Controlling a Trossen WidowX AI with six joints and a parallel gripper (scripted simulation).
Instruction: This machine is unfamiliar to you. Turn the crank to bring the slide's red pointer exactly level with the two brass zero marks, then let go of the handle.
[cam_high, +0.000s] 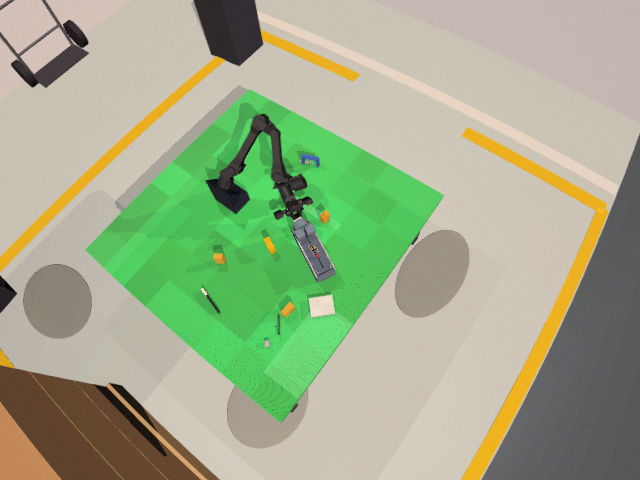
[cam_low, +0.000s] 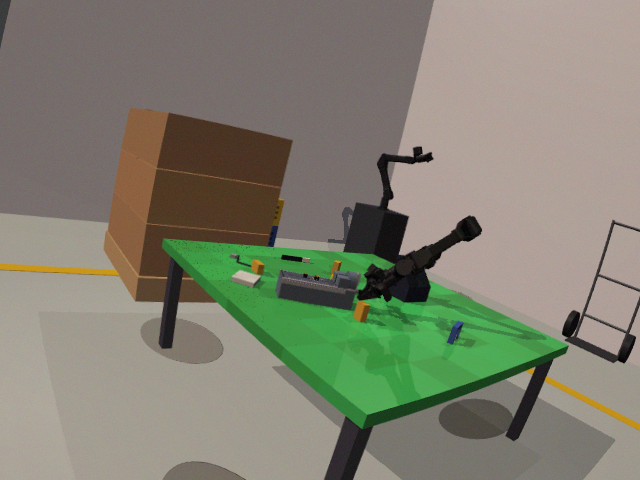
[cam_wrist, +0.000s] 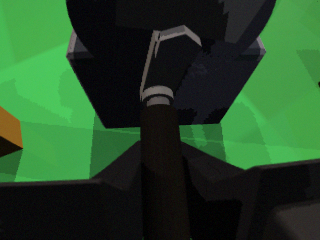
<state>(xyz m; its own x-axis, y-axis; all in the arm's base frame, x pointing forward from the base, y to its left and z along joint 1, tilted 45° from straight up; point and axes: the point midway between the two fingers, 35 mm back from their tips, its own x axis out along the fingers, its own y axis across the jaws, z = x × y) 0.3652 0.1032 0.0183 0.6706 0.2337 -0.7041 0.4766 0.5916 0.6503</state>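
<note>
Right now my gripper tip is 2 cm past the dark handle, 1 cm to the right of it and 3 cm below it. From my gripper tip the other things lie so: blue bracket 18 cm behind, 33 cm to the left; red pointer 18 cm ahead, 11 cm to the right, 5 cm above; white pad 30 cm ahead, 27 cm to the right, 2 cm below.
</note>
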